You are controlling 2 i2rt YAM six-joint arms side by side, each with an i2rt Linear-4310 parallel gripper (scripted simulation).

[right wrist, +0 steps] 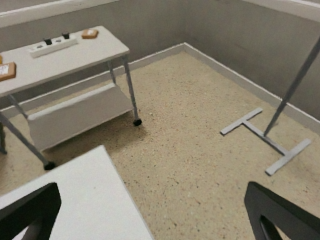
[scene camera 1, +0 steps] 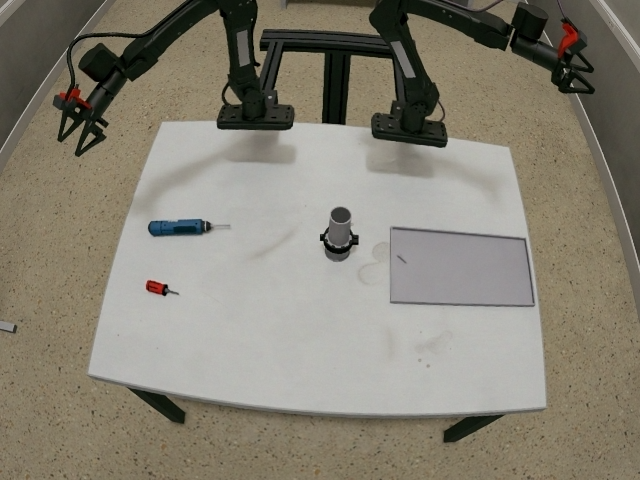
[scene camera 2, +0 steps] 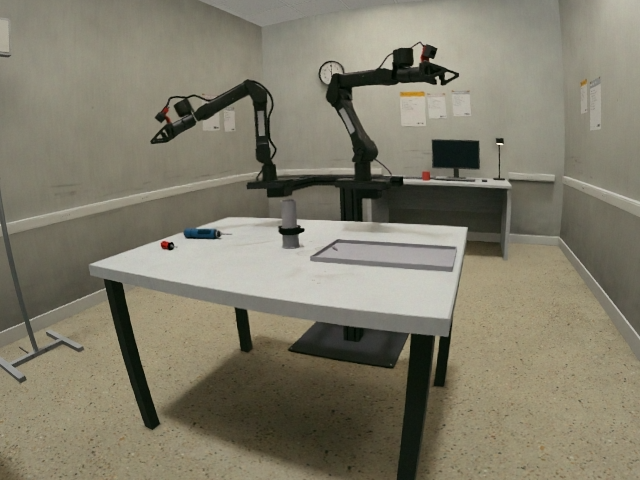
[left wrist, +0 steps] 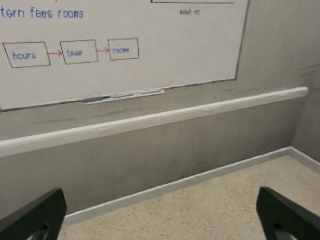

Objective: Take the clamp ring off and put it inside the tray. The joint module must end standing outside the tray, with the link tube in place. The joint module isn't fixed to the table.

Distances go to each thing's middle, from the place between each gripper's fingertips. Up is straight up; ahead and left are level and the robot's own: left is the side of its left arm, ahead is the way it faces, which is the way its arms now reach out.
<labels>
I see my left gripper [scene camera 2: 452, 72] 580 mm above the grey tray [scene camera 2: 429, 257], 190 mm to the left of it and 170 mm short of it.
Now: right hand 30 mm past the grey tray, 960 mm to the right of it and 420 mm above it.
</labels>
